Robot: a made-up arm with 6 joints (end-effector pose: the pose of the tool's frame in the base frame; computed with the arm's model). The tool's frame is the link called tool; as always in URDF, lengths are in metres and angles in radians. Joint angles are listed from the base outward.
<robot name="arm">
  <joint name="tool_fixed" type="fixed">
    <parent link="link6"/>
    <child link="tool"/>
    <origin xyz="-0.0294 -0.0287 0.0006" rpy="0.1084 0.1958 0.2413"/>
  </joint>
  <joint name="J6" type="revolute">
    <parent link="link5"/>
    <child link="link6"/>
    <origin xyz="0.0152 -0.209 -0.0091" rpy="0 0 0"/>
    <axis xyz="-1 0 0"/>
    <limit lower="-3.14" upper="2.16" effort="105" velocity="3"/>
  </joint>
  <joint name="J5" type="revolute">
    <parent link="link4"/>
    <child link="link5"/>
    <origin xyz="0.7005 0.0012 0.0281" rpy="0 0 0"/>
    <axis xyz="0 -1 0"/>
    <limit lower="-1.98" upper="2.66" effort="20" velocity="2.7"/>
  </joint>
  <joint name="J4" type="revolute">
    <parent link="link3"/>
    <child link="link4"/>
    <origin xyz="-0.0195 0.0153 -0.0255" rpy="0 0 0"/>
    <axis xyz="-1 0 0"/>
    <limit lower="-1.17" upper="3.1" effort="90" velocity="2"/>
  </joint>
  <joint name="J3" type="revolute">
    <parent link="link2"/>
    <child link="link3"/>
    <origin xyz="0.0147 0.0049 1.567" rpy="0 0 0"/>
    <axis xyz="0 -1 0"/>
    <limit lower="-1.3" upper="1.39" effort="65" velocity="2.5"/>
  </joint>
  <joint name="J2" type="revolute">
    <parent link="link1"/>
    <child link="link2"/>
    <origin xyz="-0.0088 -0.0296 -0.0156" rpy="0 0 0"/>
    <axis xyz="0 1 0"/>
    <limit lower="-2.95" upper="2.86" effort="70" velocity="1.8"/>
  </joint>
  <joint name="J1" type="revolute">
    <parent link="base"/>
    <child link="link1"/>
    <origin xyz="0.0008 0.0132 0.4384" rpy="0 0 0"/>
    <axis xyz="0 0 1"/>
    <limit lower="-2.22" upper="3.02" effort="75" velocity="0.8"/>
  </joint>
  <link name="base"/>
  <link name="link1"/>
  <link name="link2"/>
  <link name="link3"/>
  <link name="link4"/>
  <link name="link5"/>
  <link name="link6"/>
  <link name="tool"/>
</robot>
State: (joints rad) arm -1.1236 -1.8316 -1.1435 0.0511 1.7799 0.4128
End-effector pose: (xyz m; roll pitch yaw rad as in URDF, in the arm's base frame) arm -0.6503 0.8106 0.4655 3.0476 -0.9282 1.7007
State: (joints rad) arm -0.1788 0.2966 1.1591 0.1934 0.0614 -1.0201
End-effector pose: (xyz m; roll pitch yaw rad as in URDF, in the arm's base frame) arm 0.8353 -0.3711 2.4326 0.4937 -0.8964 0.3464
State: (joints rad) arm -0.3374 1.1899 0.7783 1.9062 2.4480 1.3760
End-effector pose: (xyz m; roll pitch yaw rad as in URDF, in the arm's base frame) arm 2.0452 -0.6355 0.8792 -2.3146 -0.1049 1.8398
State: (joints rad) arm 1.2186 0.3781 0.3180 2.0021 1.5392 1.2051
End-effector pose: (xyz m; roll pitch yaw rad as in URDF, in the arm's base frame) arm 0.3448 1.2236 1.9996 -2.7578 0.3298 2.4673
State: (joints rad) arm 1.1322 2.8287 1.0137 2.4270 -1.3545 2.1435
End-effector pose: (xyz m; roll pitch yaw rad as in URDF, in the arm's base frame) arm 0.0027 0.4058 -1.7604 1.0279 0.3375 0.6909
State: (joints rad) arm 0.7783 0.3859 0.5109 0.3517 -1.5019 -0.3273
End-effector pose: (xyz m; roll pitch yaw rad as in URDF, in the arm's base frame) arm 1.0355 0.7300 2.0449 -0.2428 1.4676 0.1221
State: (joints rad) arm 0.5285 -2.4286 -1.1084 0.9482 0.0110 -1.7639
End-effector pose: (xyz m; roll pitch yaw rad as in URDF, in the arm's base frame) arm -0.8023 -0.6125 -0.0733 -0.0748 -1.1960 1.5428
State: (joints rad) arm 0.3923 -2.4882 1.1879 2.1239 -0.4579 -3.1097
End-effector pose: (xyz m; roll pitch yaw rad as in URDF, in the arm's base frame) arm -1.4128 -0.4571 -1.2485 -2.0403 0.8574 -2.6200
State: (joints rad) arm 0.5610 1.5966 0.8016 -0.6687 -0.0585 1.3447
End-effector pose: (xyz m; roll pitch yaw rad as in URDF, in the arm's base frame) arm 1.7527 0.8698 -0.1934 -0.4050 1.1355 0.7891
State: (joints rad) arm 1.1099 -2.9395 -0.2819 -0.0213 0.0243 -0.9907
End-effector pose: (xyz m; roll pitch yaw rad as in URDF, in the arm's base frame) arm -0.1960 -0.9076 -0.7675 -1.9221 -0.3437 -2.3434
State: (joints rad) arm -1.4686 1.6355 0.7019 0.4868 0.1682 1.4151
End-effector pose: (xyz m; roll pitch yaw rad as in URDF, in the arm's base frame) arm 0.0343 -2.0338 -0.1594 -2.0533 0.9247 -1.7789
